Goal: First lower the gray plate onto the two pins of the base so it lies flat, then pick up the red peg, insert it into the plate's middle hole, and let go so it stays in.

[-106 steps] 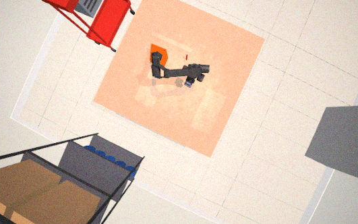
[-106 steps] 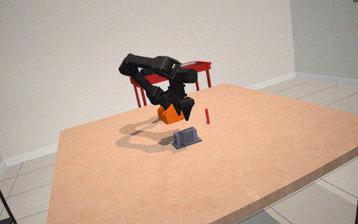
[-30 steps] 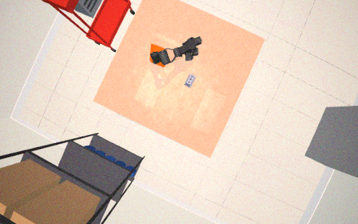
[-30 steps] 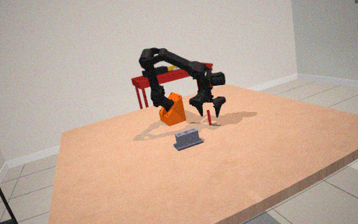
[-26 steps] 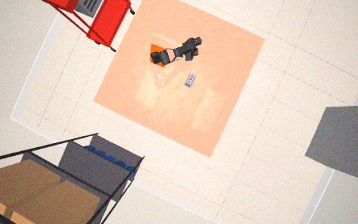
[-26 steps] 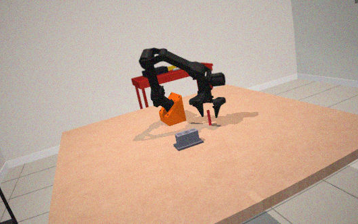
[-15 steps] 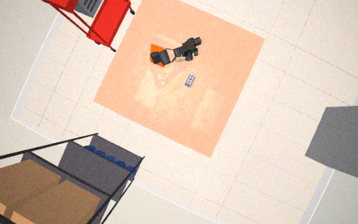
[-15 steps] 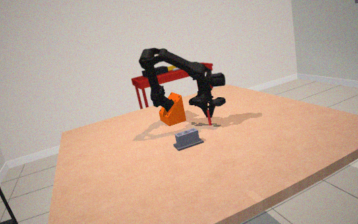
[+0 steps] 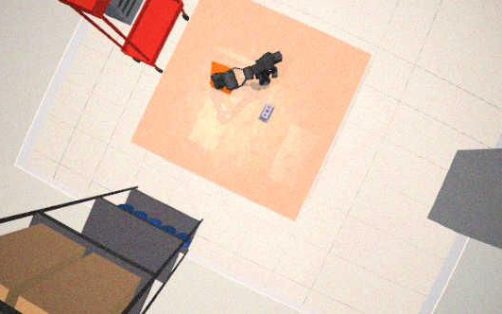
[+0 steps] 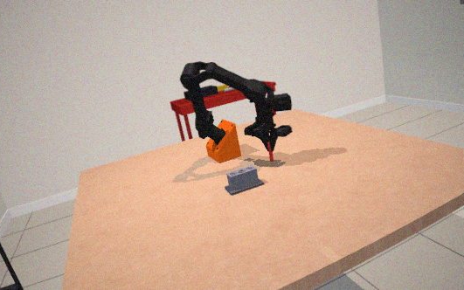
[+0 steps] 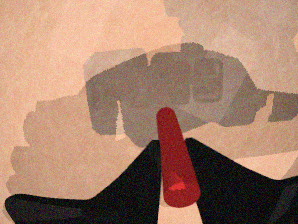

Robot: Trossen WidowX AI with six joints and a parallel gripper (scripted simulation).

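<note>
The gray plate lies 150 mm ahead of my gripper tip and 160 mm to the right of it. Also, from my gripper tip: red peg (right at my gripper tip); then base (150 mm ahead, 160 mm to the right, 40 mm below).
</note>
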